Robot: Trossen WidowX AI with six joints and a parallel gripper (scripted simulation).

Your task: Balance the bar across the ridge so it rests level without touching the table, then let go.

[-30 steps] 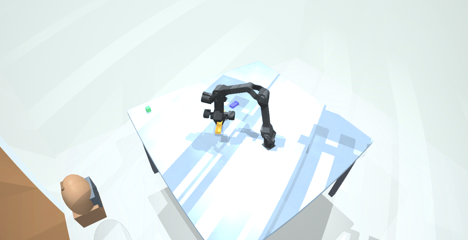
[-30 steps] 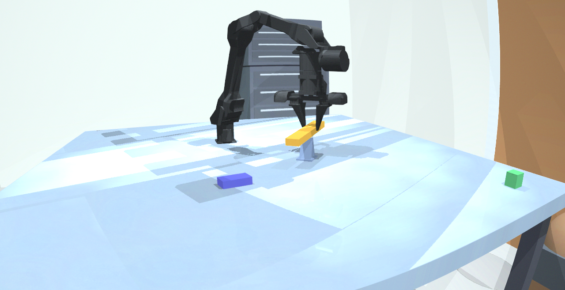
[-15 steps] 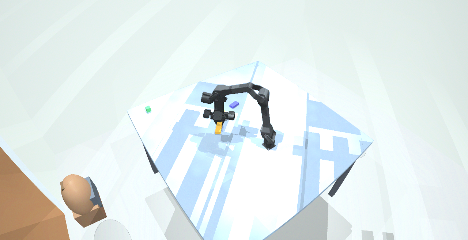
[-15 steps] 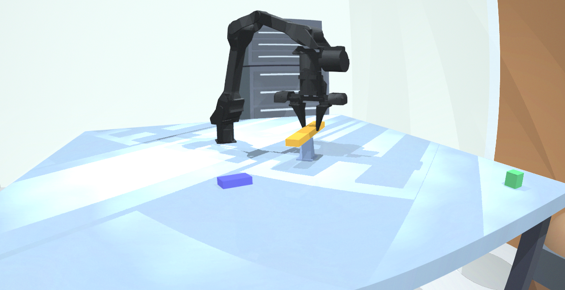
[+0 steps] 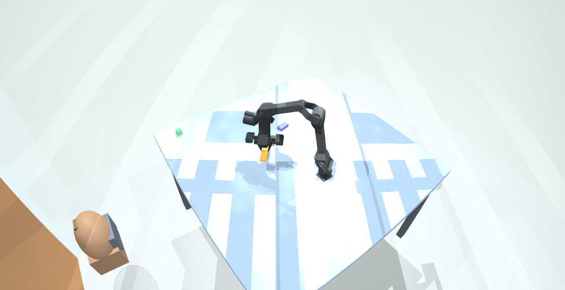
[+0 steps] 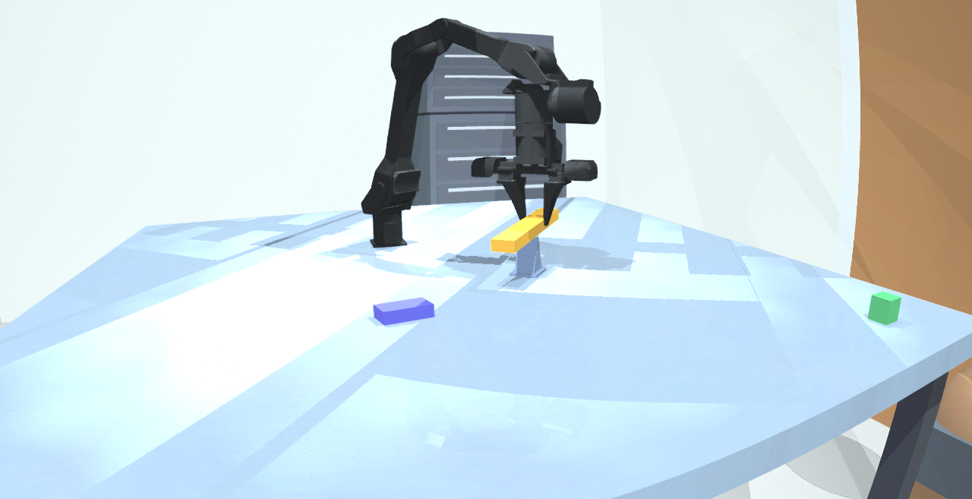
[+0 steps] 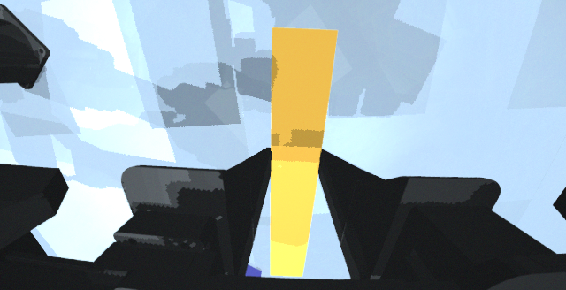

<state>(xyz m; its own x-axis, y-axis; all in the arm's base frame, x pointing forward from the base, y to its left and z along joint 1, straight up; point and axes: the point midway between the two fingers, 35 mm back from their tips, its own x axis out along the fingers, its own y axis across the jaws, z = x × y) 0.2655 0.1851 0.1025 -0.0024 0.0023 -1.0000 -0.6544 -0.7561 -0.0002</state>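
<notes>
My gripper tip is now 20 mm short of the yellow bar and 20 mm to the left of it. Round my gripper tip: purple block (170 mm ahead, 240 mm to the right, 60 mm below); then green cube (470 mm ahead, 310 mm to the left, 50 mm below).
</notes>
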